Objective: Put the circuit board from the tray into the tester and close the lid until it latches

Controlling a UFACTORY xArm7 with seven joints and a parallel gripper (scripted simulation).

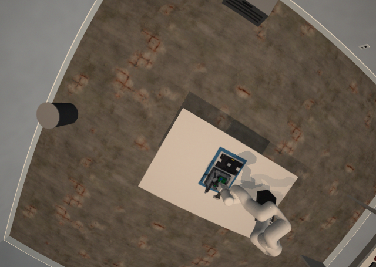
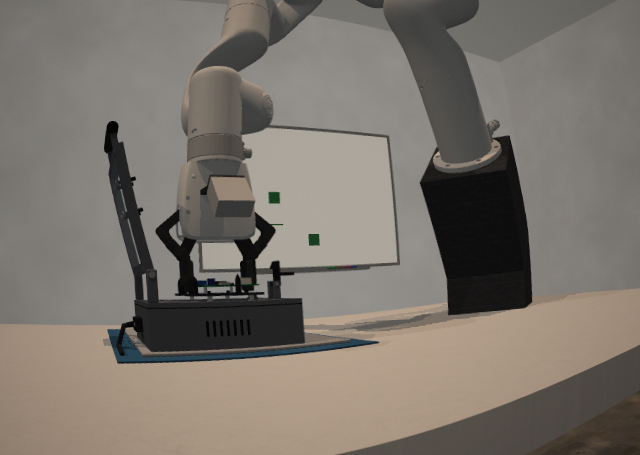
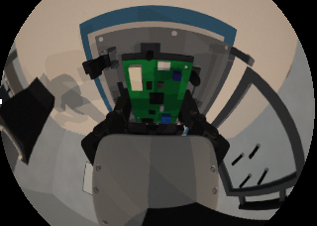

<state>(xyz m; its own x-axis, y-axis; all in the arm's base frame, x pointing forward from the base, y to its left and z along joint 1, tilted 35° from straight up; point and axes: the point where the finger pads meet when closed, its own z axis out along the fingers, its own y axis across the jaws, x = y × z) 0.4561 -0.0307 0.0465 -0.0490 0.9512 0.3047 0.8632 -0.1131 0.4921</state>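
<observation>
The green circuit board lies right at my hand. Also, from my hand: lid 12 cm ahead, 10 cm above, 1 cm to the left; latch hook 7 cm behind, 5 cm to the left.
</observation>
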